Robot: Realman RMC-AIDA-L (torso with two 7-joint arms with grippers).
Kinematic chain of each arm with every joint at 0, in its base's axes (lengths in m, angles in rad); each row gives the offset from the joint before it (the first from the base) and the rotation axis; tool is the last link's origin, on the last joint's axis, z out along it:
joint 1: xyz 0 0 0.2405 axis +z
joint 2: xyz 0 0 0 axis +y
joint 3: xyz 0 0 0.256 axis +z
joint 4: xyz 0 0 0 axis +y
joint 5: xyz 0 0 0.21 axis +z
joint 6: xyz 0 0 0 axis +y
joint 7: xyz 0 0 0.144 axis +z
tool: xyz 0 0 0
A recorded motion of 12 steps. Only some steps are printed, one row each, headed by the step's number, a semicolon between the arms.
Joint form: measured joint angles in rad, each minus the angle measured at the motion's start. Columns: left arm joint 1, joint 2, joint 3, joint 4, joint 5, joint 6, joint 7; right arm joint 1, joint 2, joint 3, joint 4, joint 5, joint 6, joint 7.
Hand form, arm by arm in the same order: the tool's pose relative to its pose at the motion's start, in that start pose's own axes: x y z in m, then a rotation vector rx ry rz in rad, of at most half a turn. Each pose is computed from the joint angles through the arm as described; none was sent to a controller.
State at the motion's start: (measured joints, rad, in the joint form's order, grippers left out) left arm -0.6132 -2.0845 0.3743 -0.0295 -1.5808 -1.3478 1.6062; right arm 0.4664 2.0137 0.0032 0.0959 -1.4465 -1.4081 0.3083
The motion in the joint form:
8: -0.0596 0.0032 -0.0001 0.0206 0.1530 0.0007 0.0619; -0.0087 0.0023 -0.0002 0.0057 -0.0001 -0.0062 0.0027
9: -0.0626 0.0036 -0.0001 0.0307 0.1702 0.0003 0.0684; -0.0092 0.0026 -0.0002 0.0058 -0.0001 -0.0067 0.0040
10: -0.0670 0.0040 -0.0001 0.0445 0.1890 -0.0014 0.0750; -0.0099 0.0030 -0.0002 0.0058 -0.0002 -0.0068 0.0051
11: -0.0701 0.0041 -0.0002 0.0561 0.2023 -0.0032 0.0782; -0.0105 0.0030 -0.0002 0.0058 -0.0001 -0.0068 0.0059
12: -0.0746 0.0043 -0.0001 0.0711 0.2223 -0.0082 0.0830; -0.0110 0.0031 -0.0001 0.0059 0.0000 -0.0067 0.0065
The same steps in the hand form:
8: -0.0100 0.0113 0.0193 -0.0542 -0.1652 0.1468; 0.0013 0.0010 -0.0038 0.0036 0.0012 0.0103
9: -0.0095 0.0116 0.0200 -0.0573 -0.1802 0.1689; 0.0014 0.0011 -0.0040 0.0037 0.0011 0.0119
10: -0.0082 0.0124 0.0212 -0.0626 -0.1964 0.1958; 0.0016 0.0012 -0.0043 0.0041 0.0015 0.0134
11: -0.0070 0.0129 0.0220 -0.0666 -0.2073 0.2148; 0.0017 0.0010 -0.0045 0.0047 0.0019 0.0142
12: -0.0057 0.0141 0.0231 -0.0748 -0.2245 0.2408; 0.0018 0.0010 -0.0047 0.0052 0.0023 0.0150

